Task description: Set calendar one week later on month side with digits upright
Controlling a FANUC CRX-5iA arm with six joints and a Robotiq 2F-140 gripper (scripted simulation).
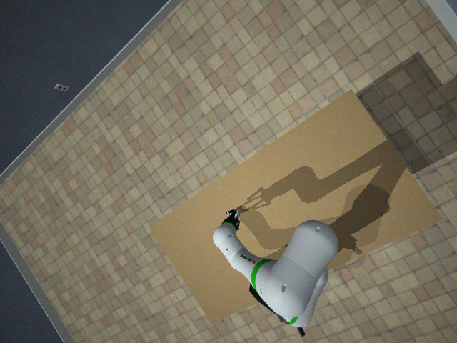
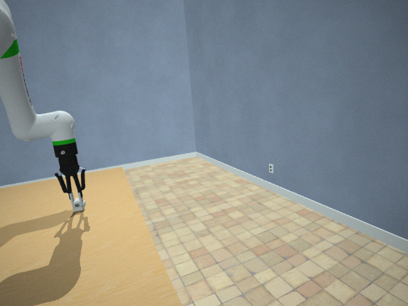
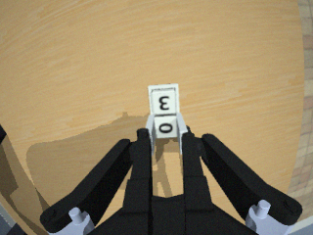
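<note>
Right now my hand is 40 mm above the white tray and 20 mm to the right of it.
</note>
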